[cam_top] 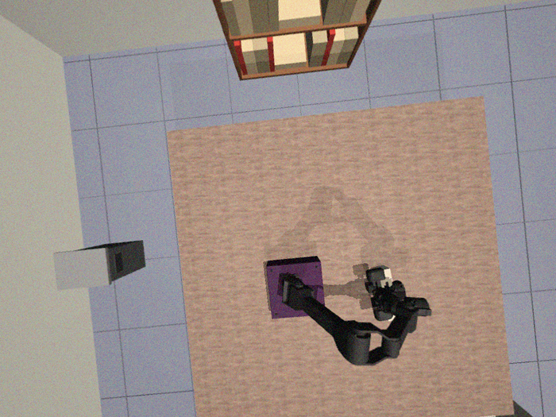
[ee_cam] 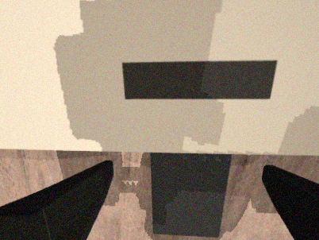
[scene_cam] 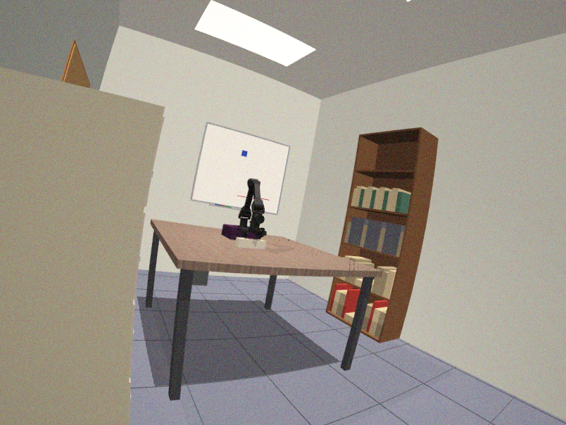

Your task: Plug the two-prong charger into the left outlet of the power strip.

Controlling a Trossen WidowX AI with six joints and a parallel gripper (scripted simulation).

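The dark grey charger lies 30 mm ahead of my gripper tip and 10 mm above it.
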